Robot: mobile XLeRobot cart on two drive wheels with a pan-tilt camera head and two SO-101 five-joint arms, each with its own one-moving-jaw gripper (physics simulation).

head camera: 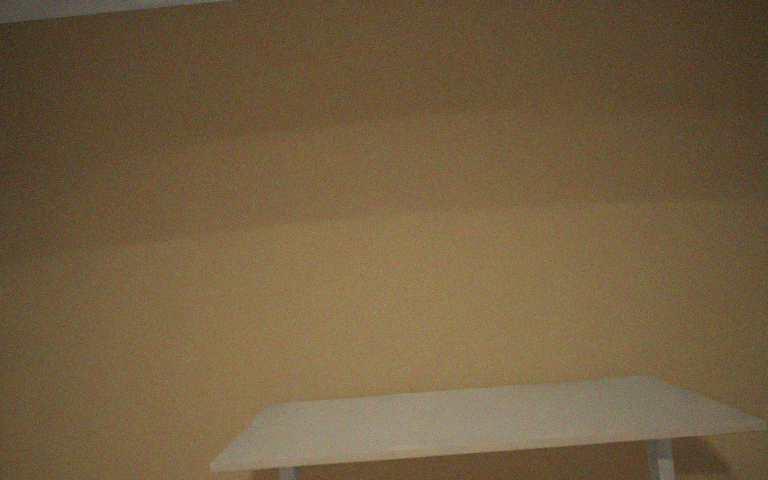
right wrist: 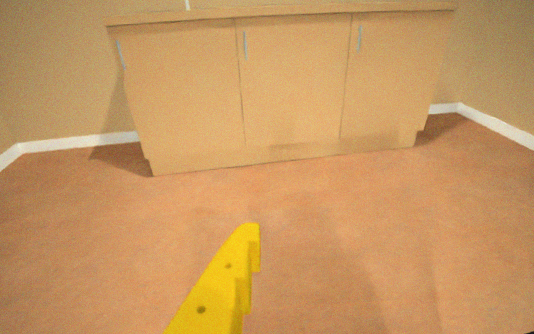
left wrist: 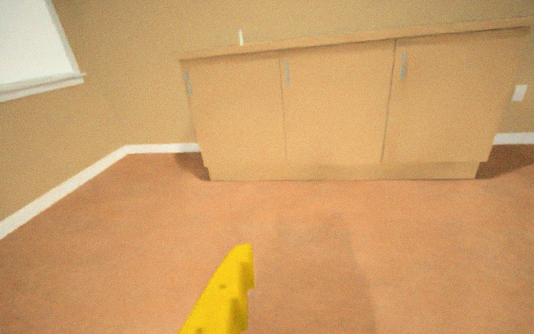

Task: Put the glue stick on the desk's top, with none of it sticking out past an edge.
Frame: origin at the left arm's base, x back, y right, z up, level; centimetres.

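Where they show: left hand at its tool point: [left wrist: 252, 260]; right hand at its tool point: [right wrist: 259, 240].
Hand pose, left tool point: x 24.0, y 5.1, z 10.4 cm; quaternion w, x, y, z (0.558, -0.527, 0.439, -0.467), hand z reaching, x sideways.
After its pixels a point has its place.
A white desk-like top [head camera: 481, 421] {x -188.5, y 40.4, z -5.5 cm} on pale legs stands low in the head view, near the wall. A thin white upright thing [left wrist: 241, 37] {x 173.9, y 38.3, z 17.3 cm} [right wrist: 188, 5] {x 173.8, y 38.4, z 15.5 cm} stands on the wooden cabinet's top, left of its middle; it is too small to tell if it is the glue stick. My left gripper [left wrist: 248, 255] shows one notched yellow jaw, so it is fully open and empty, above the floor and away from the cabinet. My right gripper [right wrist: 256, 235] likewise shows one jaw, fully open and empty above the floor.
A wooden cabinet [left wrist: 335, 105] {x 167.8, y -13.4, z -23.3 cm} [right wrist: 295, 85] {x 167.8, y -13.3, z -26.0 cm} with several doors and thin handles stands against the wall beyond both grippers. The reddish floor [left wrist: 425, 240] {x 115.9, y -51.4, z -77.5 cm} [right wrist: 400, 215] {x 108.3, y -51.7, z -77.5 cm} lies before it. A white-framed window [left wrist: 35, 40] {x 192.3, y 192.3, z 31.9 cm} is at the upper left of the left wrist view.
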